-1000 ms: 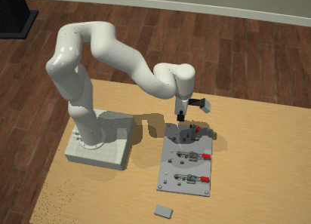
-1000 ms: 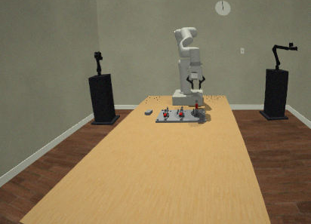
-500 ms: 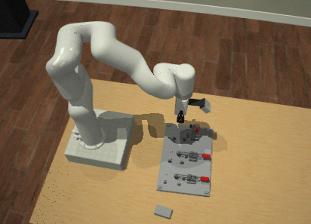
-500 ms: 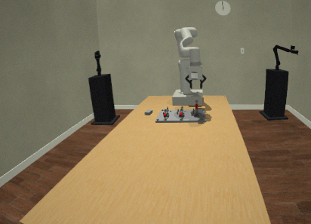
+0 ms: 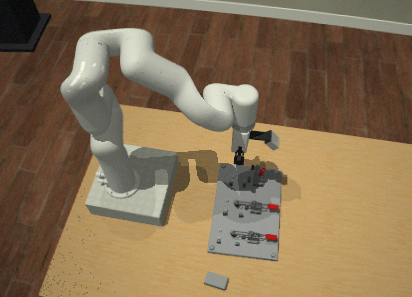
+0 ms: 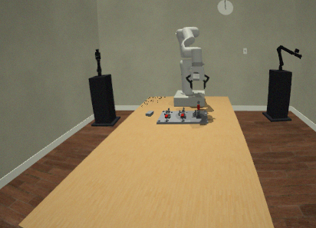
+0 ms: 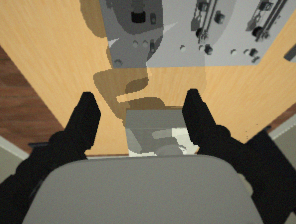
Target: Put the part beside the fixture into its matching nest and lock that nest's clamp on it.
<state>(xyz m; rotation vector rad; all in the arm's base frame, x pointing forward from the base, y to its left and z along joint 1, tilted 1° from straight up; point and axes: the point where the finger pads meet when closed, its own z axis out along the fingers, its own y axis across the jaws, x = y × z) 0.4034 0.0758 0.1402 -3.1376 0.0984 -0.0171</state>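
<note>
Now: the grey block part 380 mm to the right of my hand, 200 mm below it and 50 mm behind it. Round my hand: grey fixture plate: 210 mm below, 110 mm to the right, 40 mm ahead.
</note>
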